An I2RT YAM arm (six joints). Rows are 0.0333 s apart.
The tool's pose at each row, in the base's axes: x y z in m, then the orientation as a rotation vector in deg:
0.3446, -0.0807, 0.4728, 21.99, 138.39, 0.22
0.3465, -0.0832, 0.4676, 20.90, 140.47, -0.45
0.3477, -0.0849, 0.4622, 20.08, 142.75, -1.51
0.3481, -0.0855, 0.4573, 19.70, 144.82, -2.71
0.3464, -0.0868, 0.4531, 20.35, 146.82, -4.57
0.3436, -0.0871, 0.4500, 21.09, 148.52, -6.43
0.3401, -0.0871, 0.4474, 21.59, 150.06, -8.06
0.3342, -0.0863, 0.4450, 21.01, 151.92, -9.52
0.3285, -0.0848, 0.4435, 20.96, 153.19, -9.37
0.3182, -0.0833, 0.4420, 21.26, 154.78, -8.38
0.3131, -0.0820, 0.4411, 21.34, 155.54, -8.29
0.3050, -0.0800, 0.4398, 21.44, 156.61, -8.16
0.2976, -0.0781, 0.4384, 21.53, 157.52, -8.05
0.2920, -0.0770, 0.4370, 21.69, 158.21, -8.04
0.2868, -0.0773, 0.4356, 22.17, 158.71, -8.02
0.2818, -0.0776, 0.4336, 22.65, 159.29, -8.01
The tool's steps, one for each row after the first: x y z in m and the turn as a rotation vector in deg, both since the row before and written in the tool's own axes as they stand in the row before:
0.0012, -0.0024, 0.0054, 0.41, 1.85, -1.18
0.0020, -0.0018, 0.0051, 0.78, 2.05, -1.09
0.0024, -0.0008, 0.0043, 0.96, 1.89, -0.77
0.0034, -0.0019, 0.0027, 1.65, 1.91, -0.17
0.0039, -0.0011, 0.0012, 1.62, 1.64, -0.07
0.0042, -0.0010, 0.0006, 1.38, 1.49, -0.17
0.0063, -0.0009, -0.0007, 1.06, 1.66, -0.93
0.0059, -0.0001, -0.0013, -0.03, 1.25, -0.20
0.0100, -0.0014, -0.0031, -0.53, 1.65, 0.13
0.0052, -0.0001, -0.0013, 0.01, 0.76, -0.04
0.0082, -0.0003, -0.0021, 0.01, 1.07, -0.06
0.0076, -0.0002, -0.0016, 0.01, 0.91, -0.05
0.0058, -0.0004, -0.0008, 0.07, 0.70, 0.02
0.0051, -0.0017, -0.0003, 0.09, 0.57, 0.26
0.0051, -0.0016, 0.0003, 0.11, 0.64, 0.25

